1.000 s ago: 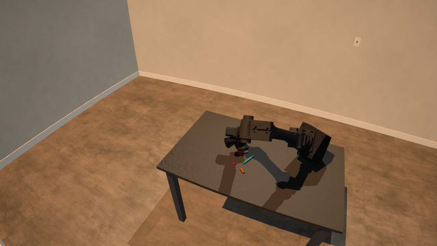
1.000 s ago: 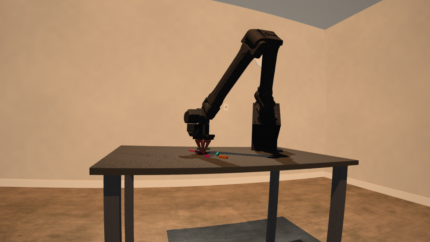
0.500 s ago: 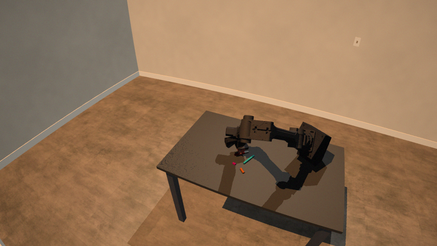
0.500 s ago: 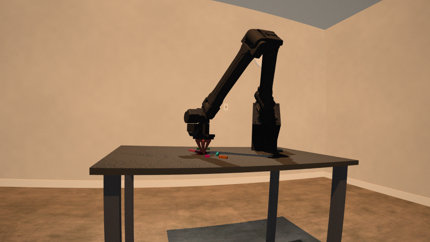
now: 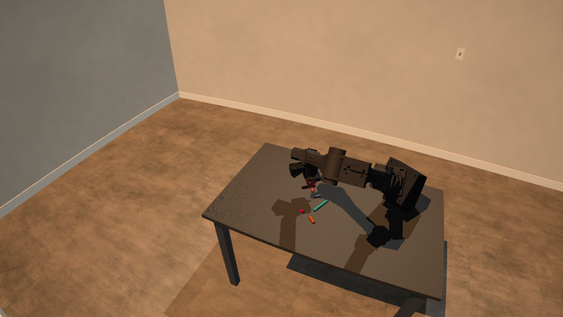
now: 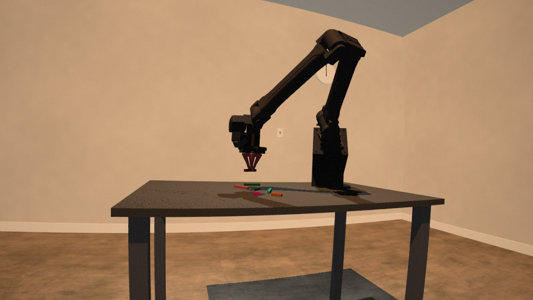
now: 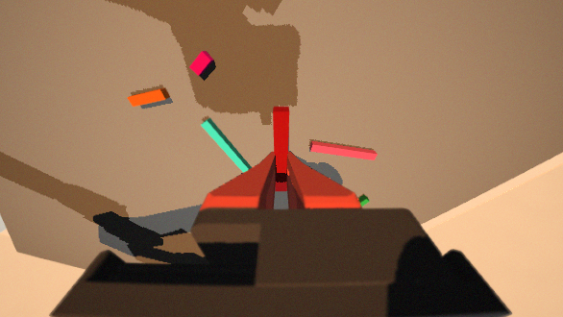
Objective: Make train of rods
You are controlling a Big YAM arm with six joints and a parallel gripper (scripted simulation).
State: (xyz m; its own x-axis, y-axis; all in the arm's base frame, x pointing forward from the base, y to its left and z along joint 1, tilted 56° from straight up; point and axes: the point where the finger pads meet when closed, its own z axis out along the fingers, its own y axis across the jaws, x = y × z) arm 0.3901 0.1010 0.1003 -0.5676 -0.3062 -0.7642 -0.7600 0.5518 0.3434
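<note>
The grey rod is 3 cm behind my hand, 4 cm to the right of it and 8 cm below it. Also, from my hand: turquoise rod 8 cm behind, 8 cm below; then red rod 1 cm to the left; then pink rod 4 cm ahead, 8 cm to the right, 8 cm below.
</note>
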